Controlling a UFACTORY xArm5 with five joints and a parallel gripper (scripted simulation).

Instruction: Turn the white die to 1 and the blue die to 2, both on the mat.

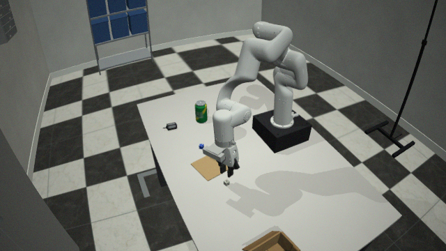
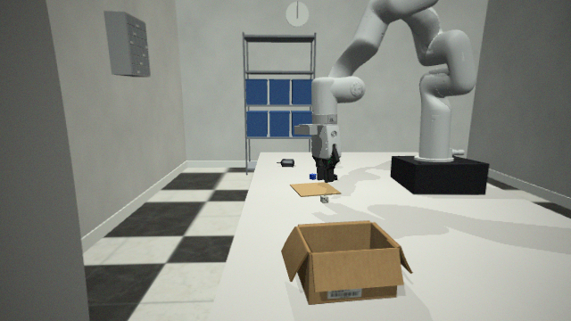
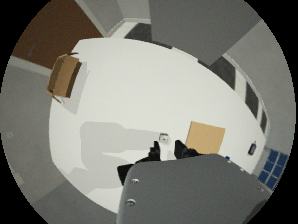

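Right now my hand is 8 cm above the white die. Round my hand: blue die 27 cm to the right, 8 cm below, 2 cm ahead; then tan mat 13 cm to the right, 9 cm below, 2 cm ahead; then black die 27 cm to the right, 8 cm below, 6 cm behind.
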